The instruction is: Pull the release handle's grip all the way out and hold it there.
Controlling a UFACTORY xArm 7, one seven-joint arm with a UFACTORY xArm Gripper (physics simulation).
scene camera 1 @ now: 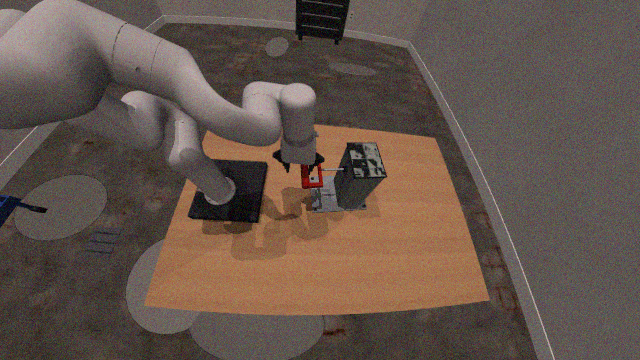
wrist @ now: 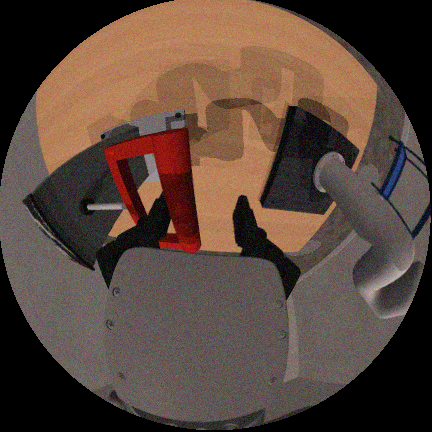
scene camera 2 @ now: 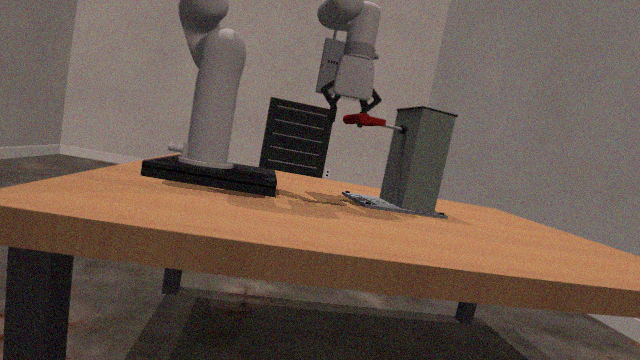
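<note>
The red release handle (scene camera 1: 312,185) (scene camera 2: 365,120) (wrist: 177,175) is a rectangular loop, out from the grey-green housing (scene camera 1: 355,187) (scene camera 2: 425,160) (wrist: 62,200) on a thin pale rod (scene camera 1: 332,169) (scene camera 2: 394,128) (wrist: 105,206); a stretch of the rod shows. My gripper (scene camera 1: 299,172) (scene camera 2: 348,115) (wrist: 204,201) is open at the handle, fingers pointing down. In the wrist view the left finger is inside the loop, close against the grip bar, its tip partly hidden by the bar. The right finger stands well apart from the bar, with a wide gap between.
The housing stands on a grey base plate (scene camera 1: 327,200) (scene camera 2: 370,201) (wrist: 155,122) on the wooden table (scene camera 1: 380,260) (scene camera 2: 280,235) (wrist: 215,30). The arm's black base plate (scene camera 1: 250,200) (scene camera 2: 250,182) (wrist: 285,185) lies on the handle's other side. A dark drawer cabinet (scene camera 1: 322,20) (scene camera 2: 296,137) stands beyond the table.
</note>
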